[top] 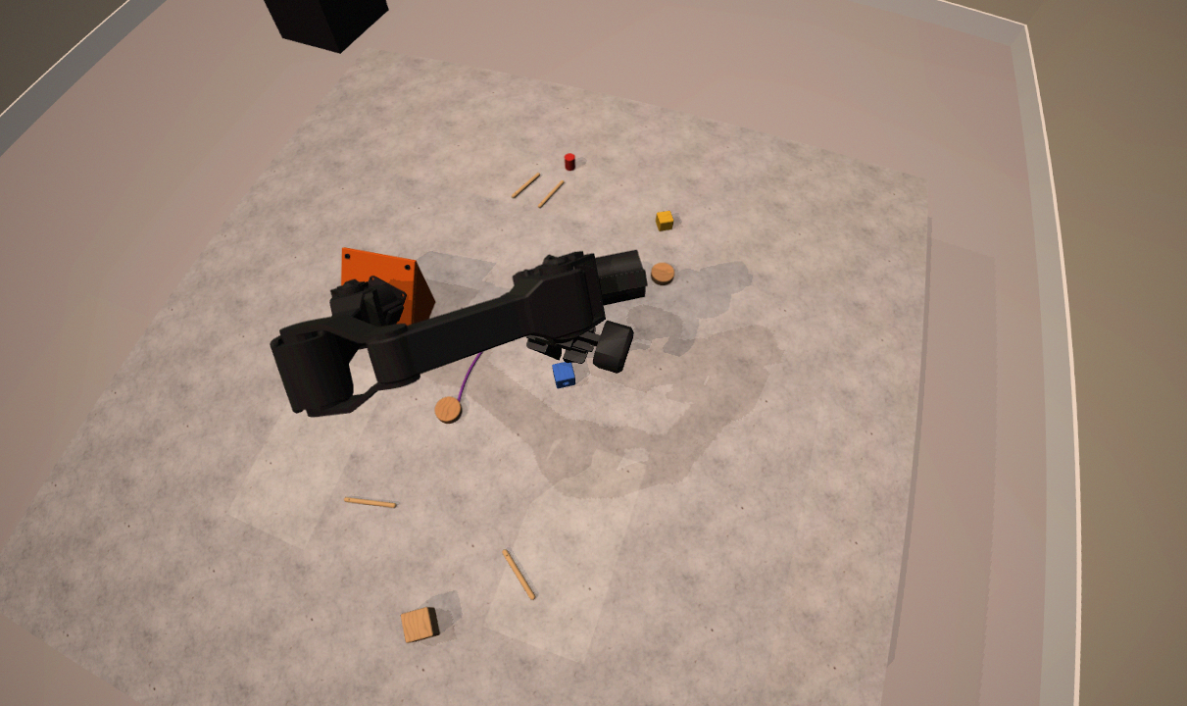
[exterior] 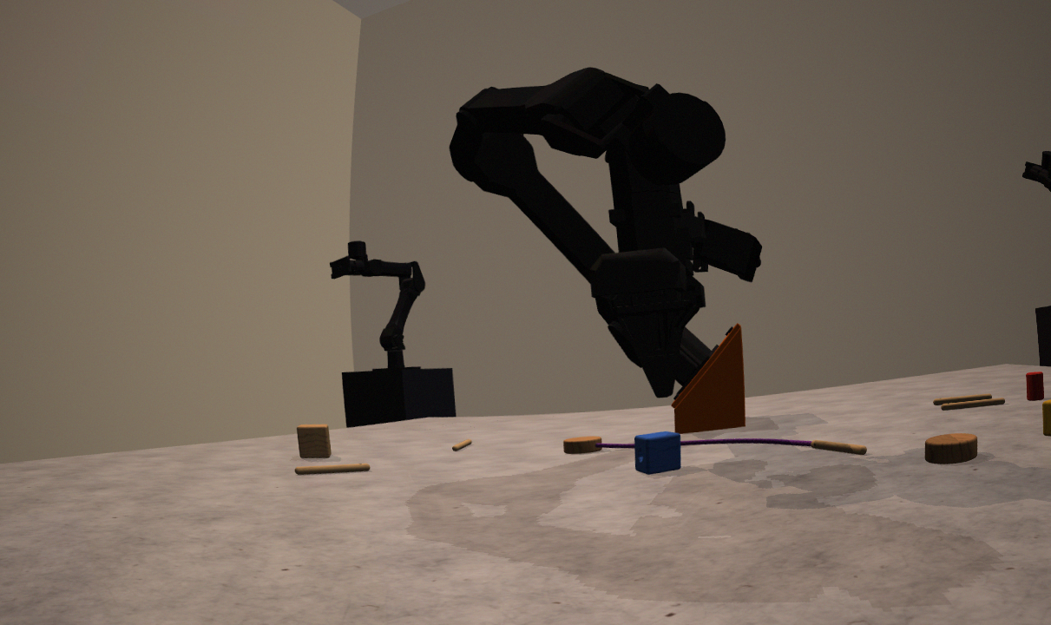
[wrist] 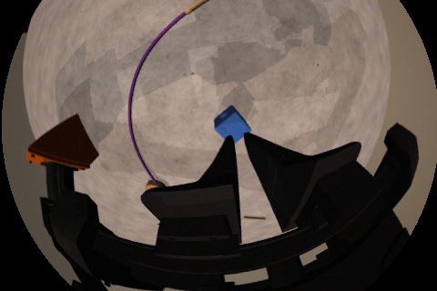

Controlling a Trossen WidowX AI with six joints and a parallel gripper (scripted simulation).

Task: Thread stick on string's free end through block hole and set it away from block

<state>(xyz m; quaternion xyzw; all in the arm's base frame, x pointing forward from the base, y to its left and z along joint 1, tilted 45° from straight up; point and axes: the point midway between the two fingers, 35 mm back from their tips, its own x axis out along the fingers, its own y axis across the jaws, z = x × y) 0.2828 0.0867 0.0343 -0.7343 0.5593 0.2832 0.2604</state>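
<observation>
Now: the blue block 10 mm to the right of my gripper tip and 40 mm below it. From my gripper tip the other things lie so: thin wooden stick: 30 mm behind, 140 mm to the left, 60 mm below; wooden disc: 70 mm ahead, 240 mm to the left, 50 mm below; round wooden button: 130 mm behind, 130 mm to the right, 50 mm below.
</observation>
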